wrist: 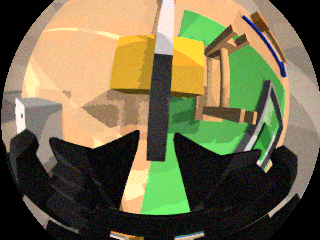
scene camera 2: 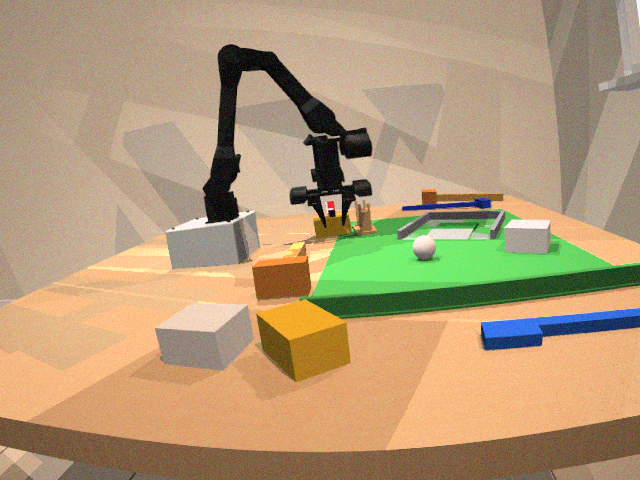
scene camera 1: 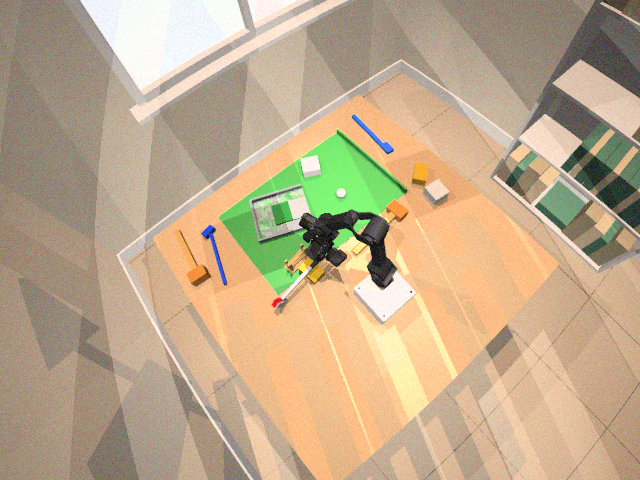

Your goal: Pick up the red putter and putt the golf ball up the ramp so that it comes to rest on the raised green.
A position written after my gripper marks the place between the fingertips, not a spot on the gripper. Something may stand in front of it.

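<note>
Scene camera 1 gives me my gripper (scene camera 1: 323, 256). In scene camera 2 I see the gripper (scene camera 2: 334, 226) again, along with an orange mallet (scene camera 2: 428, 196), a white block (scene camera 2: 521, 236) and a yellow block (scene camera 2: 303, 339). The wrist view, too, shows me my gripper (wrist: 157, 135).
</note>
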